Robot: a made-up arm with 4 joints.
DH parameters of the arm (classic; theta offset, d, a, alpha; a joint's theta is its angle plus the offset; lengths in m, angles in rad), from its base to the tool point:
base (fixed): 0 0.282 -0.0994 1.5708
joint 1: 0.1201 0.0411 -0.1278 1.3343
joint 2: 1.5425 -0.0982 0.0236 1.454
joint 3: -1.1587 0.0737 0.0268 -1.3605
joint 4: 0 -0.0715 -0.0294 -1.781
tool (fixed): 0.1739 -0.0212 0 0
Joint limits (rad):
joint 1: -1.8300..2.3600
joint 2: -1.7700..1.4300
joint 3: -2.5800..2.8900
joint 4: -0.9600..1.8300
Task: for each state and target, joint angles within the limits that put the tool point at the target. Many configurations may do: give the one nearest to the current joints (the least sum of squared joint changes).
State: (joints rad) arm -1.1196 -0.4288 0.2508 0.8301
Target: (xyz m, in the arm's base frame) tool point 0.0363 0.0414 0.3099
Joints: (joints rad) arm -1.7569 -0.2648 0.2441 0.8378
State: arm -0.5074 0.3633 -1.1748 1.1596
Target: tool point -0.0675 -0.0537 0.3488
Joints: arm -0.9293 0.8292 -1.1267 1.1245
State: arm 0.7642 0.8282 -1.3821 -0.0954
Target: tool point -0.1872 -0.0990 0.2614
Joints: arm 0.5617 1.0988 -1.5769 0.3146
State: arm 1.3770 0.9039 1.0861 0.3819
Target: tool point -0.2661 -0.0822 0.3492
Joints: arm 0.7623 0.4251 1.3045 0.5138
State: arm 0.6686 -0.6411 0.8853 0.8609
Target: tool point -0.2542 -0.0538 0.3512
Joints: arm 0.8854 0.0149 1.1451 1.0576
